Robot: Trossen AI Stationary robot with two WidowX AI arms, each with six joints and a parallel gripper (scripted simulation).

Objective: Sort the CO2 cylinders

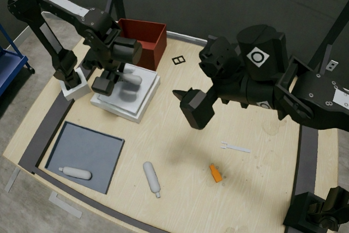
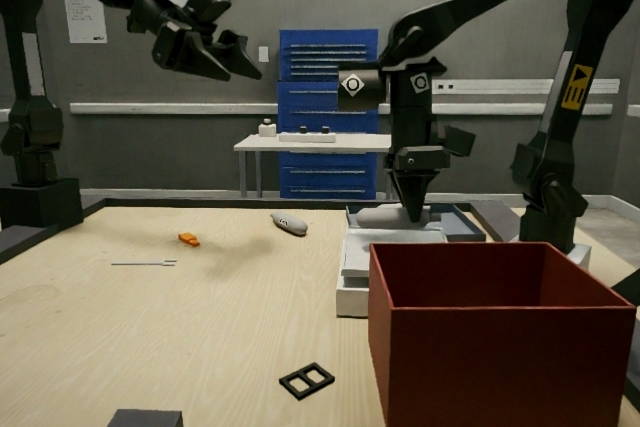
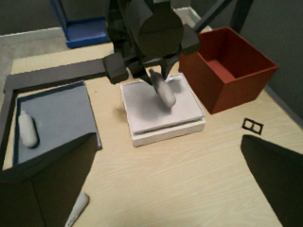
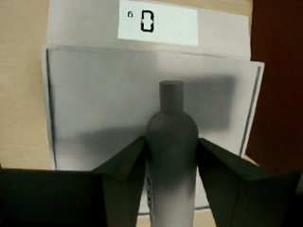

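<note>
My right hand is 80 mm above the scale plate, 20 mm to the right of it and 10 mm past it. The rest, counted from my right hand: red scrap bin 190 mm behind, 110 mm below, 80 mm to the right; black frame piece 250 mm behind, 130 mm below, 80 mm to the left; scale 100 mm below, 10 mm to the left, 10 mm behind.
</note>
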